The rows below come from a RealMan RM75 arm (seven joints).
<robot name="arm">
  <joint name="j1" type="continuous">
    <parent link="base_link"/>
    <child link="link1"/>
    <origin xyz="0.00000 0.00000 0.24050"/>
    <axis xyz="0 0 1"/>
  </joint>
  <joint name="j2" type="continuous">
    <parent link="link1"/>
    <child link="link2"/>
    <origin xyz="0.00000 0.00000 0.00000" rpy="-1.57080 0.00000 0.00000"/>
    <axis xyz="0 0 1"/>
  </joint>
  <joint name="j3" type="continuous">
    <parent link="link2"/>
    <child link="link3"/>
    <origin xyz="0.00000 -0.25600 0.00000" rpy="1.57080 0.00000 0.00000"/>
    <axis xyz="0 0 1"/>
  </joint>
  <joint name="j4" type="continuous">
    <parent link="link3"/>
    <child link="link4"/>
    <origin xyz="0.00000 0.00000 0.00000" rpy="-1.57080 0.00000 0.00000"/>
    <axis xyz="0 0 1"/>
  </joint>
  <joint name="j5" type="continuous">
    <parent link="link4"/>
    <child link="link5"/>
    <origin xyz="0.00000 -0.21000 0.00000" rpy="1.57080 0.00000 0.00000"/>
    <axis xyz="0 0 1"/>
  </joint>
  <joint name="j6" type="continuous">
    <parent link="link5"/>
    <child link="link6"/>
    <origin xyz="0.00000 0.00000 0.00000" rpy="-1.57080 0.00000 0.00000"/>
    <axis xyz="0 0 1"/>
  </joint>
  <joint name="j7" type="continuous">
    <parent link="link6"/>
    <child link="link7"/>
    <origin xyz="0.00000 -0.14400 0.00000" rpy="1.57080 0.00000 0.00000"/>
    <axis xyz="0 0 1"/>
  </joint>
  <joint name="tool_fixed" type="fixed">
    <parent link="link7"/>
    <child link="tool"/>
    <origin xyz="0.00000 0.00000 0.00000"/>
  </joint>
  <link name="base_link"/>
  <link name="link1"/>
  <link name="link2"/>
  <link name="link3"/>
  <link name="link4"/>
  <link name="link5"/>
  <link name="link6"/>
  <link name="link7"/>
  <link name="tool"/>
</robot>
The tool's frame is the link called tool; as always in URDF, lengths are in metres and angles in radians. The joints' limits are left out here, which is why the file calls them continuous.
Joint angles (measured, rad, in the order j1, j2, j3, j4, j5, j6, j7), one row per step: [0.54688, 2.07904, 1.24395, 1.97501, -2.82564, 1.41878, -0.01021]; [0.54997, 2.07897, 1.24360, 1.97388, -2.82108, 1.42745, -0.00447]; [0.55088, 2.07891, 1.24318, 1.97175, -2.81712, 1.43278, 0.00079]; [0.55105, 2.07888, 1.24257, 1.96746, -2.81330, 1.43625, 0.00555]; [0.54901, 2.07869, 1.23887, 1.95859, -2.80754, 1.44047, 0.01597]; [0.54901, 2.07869, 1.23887, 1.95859, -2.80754, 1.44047, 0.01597]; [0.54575, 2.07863, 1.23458, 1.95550, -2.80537, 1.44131, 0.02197]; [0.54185, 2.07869, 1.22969, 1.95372, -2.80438, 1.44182, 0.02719]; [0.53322, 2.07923, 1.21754, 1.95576, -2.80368, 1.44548, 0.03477]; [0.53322, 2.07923, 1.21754, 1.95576, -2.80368, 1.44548, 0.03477]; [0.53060, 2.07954, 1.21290, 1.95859, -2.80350, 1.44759, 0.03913]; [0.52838, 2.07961, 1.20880, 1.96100, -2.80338, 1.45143, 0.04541]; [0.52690, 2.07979, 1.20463, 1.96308, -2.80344, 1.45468, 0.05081]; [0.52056, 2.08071, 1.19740, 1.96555, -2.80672, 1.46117, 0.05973]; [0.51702, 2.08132, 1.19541, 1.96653, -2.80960, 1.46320, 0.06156]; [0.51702, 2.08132, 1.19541, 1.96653, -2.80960, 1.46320, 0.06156]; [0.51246, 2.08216, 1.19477, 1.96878, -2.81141, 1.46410, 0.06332]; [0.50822, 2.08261, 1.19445, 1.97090, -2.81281, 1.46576, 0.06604]
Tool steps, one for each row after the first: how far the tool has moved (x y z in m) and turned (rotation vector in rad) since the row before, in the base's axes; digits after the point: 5 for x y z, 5 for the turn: [0.00023, -0.00079, -0.00065, -0.00626, -0.00142, -0.00781]; [0.00069, -0.00054, -0.00071, -0.00492, -0.00021, -0.00833]; [0.00114, -0.00028, -0.00098, -0.00487, -0.00044, -0.00924]; [0.00275, -0.00071, -0.00227, -0.00869, -0.00084, -0.01887]; [0.00000, 0.00000, 0.00000, 0.00000, 0.00000, 0.00000]; [0.00155, -0.00086, -0.00141, -0.00458, 0.00014, -0.00922]; [0.00142, -0.00100, -0.00129, -0.00383, -0.00014, -0.00758]; [0.00209, -0.00306, -0.00238, -0.00896, -0.00216, -0.00939]; [0.00000, 0.00000, 0.00000, 0.00000, 0.00000, 0.00000]; [0.00021, -0.00138, -0.00068, -0.00283, 0.00056, -0.00283]; [0.00048, -0.00130, -0.00056, -0.00246, 0.00008, -0.00561]; [0.00024, -0.00121, -0.00061, -0.00249, -0.00017, -0.00403]; [0.00190, -0.00199, -0.00103, -0.00250, -0.00282, -0.01149]; [0.00102, -0.00052, -0.00015, 0.00066, -0.00179, -0.00413]; [0.00000, 0.00000, 0.00000, 0.00000, 0.00000, 0.00000]; [0.00082, -0.00052, 0.00013, 0.00130, 0.00102, -0.00418]; [0.00093, -0.00048, 0.00022, 0.00136, 0.00088, -0.00539]
